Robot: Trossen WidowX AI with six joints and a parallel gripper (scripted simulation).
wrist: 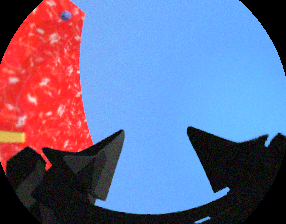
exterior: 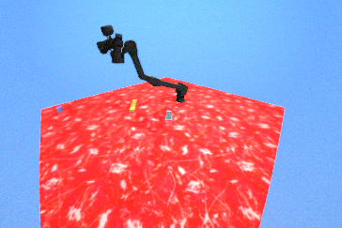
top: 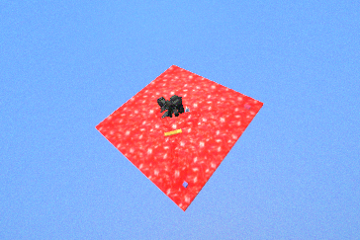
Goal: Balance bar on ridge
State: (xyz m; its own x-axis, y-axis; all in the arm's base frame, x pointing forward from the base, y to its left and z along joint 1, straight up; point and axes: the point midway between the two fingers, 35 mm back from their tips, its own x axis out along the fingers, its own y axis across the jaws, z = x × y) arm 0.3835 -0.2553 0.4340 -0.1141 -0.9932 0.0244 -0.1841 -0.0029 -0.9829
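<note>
Now: gripper tip 60 mm past the yellow bar, 100 mm to the right of it and 430 mm above it. The rest, counted from my gripper tip: blue cube: 360 mm ahead, 210 mm to the right, 420 mm below.
</note>
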